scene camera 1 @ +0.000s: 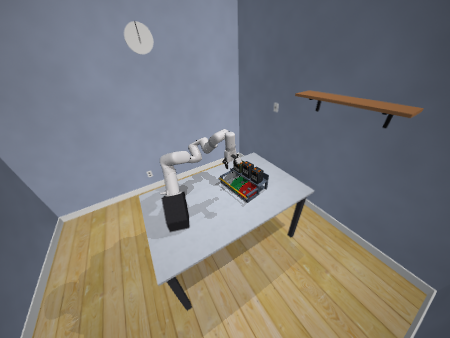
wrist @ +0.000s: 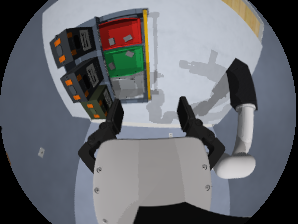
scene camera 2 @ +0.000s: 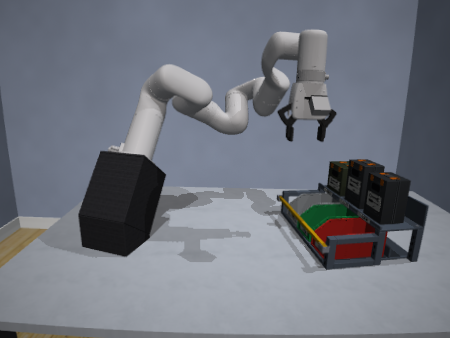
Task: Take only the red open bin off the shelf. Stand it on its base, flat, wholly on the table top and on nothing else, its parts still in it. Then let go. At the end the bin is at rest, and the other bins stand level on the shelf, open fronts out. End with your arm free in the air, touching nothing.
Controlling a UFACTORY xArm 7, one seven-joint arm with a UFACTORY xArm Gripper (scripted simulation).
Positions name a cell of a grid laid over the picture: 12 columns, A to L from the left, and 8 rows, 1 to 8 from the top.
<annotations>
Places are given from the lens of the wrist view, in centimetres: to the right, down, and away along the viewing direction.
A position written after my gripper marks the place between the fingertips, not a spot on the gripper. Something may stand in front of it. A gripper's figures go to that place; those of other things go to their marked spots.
my gripper (wrist: G4): 0, -1, 13
green bin (wrist: F3): -10, -19, 35
</annotations>
